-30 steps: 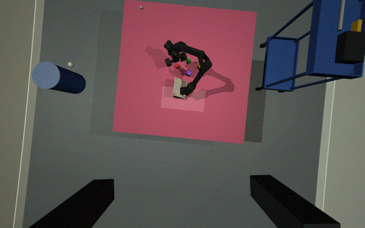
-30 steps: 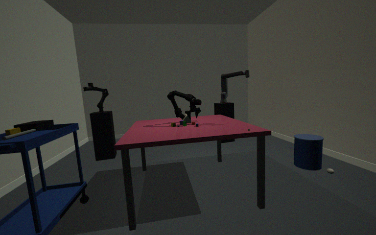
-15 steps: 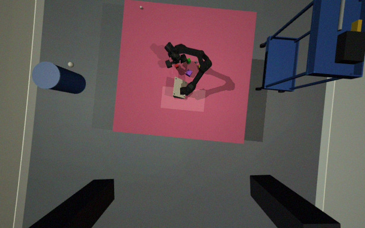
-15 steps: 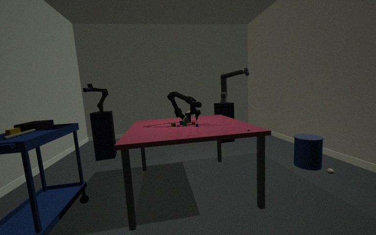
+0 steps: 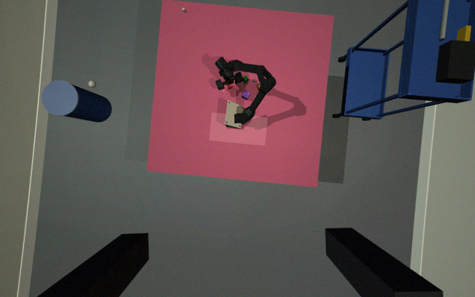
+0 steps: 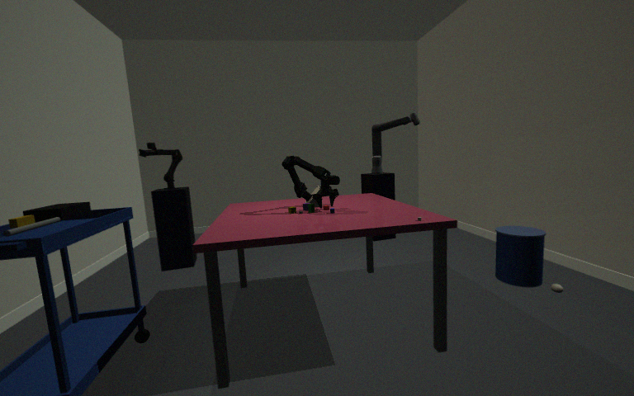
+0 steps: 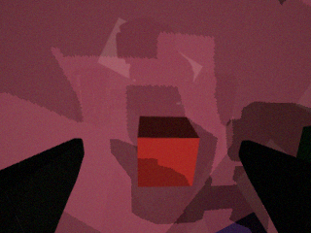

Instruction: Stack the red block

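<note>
The purple block lies 12 cm to the right of my gripper tip, 8 cm behind it and 1 cm above it. From my gripper tip the other things lie so: blue block (12 cm ahead); yellow block (23 cm to the right, 3 cm behind); red block (right at my gripper tip).
</note>
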